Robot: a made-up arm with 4 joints. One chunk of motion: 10 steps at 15 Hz.
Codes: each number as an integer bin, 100 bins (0 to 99) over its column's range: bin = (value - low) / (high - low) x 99, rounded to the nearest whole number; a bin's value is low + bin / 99 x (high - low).
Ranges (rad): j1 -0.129..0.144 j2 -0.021..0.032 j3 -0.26..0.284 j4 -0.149..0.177
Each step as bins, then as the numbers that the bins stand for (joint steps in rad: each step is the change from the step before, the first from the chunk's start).
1 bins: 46 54 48 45
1 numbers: -0.00215 0.00791 0.00376 -0.00082
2 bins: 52 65 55 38
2 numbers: 0.01439 0.01380 0.04222 -0.02387
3 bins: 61 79 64 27
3 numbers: 0.03921 0.02129 0.09168 -0.06009
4 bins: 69 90 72 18
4 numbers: 0.06127 0.02718 0.13564 -0.08973
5 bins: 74 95 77 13
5 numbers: 0.07506 0.02986 0.16311 -0.10619
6 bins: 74 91 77 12
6 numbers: 0.07506 0.02772 0.16311 -0.10948
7 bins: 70 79 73 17
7 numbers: 0.06403 0.02129 0.14113 -0.09302
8 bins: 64 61 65 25
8 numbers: 0.04748 0.01166 0.09717 -0.06668
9 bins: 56 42 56 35
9 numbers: 0.02542 0.00148 0.04772 -0.03375
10 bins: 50 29 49 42
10 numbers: 0.00888 -0.00547 0.00925 -0.01070
